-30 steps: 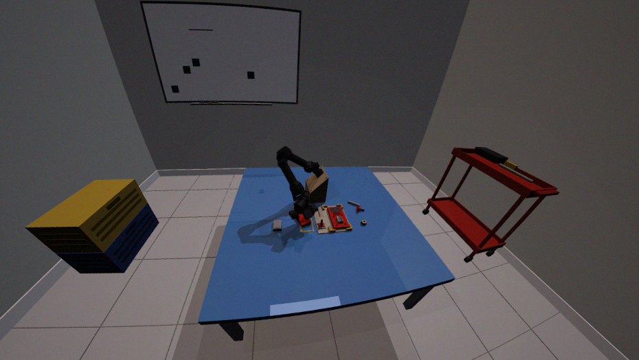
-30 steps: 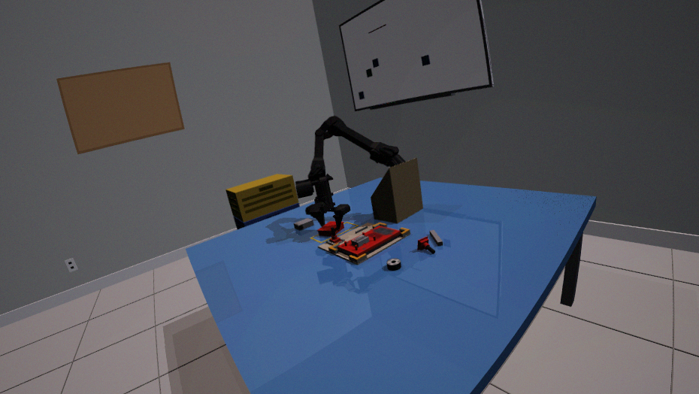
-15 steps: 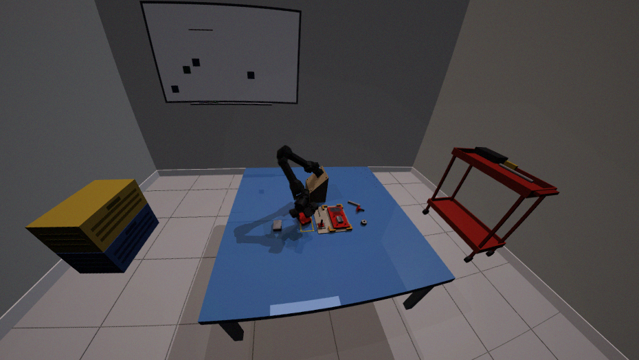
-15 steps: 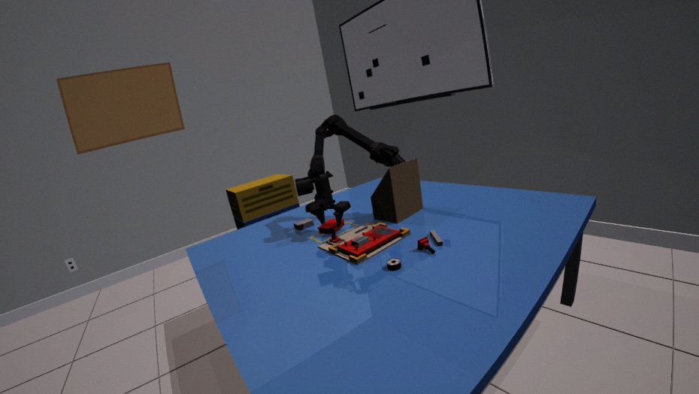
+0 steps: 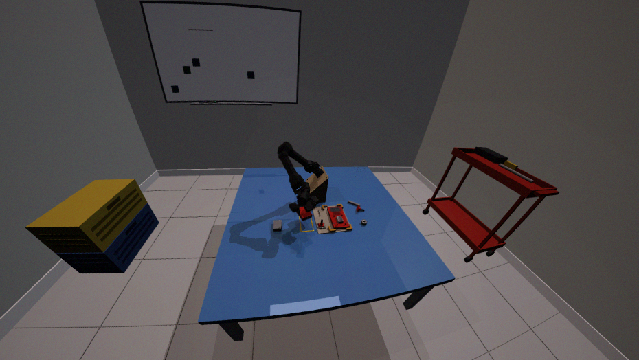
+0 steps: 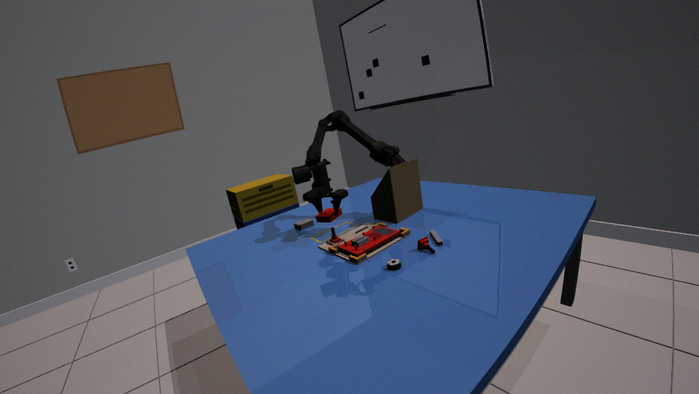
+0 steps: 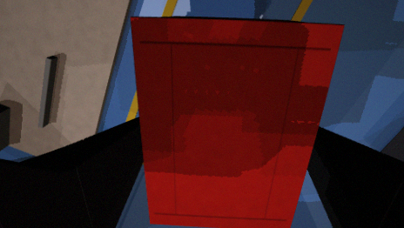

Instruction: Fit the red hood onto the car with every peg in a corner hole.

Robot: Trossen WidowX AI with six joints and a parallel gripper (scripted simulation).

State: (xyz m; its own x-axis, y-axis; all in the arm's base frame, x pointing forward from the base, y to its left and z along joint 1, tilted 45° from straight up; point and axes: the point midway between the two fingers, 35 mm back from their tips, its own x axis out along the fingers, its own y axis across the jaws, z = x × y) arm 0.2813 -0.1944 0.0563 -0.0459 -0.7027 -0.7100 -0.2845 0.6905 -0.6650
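The grey engine block is 24 cm to the left of my gripper tip, 7 cm ahead of it and 5 cm below it. Also, from my gripper tip: black ring 40 cm to the left, 11 cm ahead, 6 cm below; red hood 1 cm above; grey bar 42 cm to the left, 10 cm behind, 6 cm below.
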